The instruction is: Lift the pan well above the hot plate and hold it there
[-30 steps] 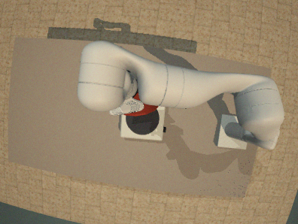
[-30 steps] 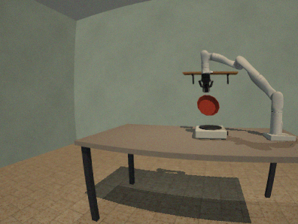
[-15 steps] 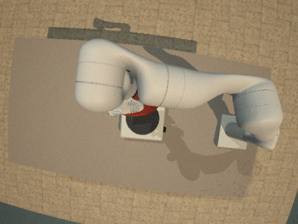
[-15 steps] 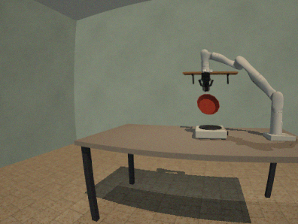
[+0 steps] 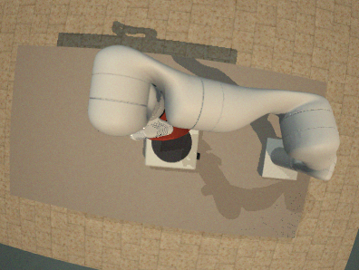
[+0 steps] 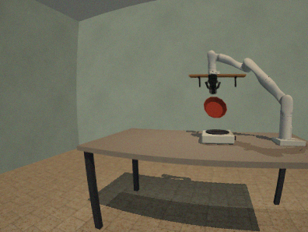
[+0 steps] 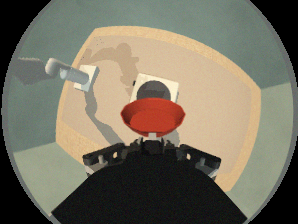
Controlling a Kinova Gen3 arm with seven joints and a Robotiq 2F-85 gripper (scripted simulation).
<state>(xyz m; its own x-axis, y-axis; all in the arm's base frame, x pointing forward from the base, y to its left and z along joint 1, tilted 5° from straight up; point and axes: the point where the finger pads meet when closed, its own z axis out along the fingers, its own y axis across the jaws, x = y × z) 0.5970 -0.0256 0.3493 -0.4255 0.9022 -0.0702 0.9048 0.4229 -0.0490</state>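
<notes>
My gripper is now 80 mm above the pan, 20 mm to the right of it and 10 mm past it. The rest, counted from my hand: hot plate 350 mm below, 120 mm to the left, 80 mm behind.
</notes>
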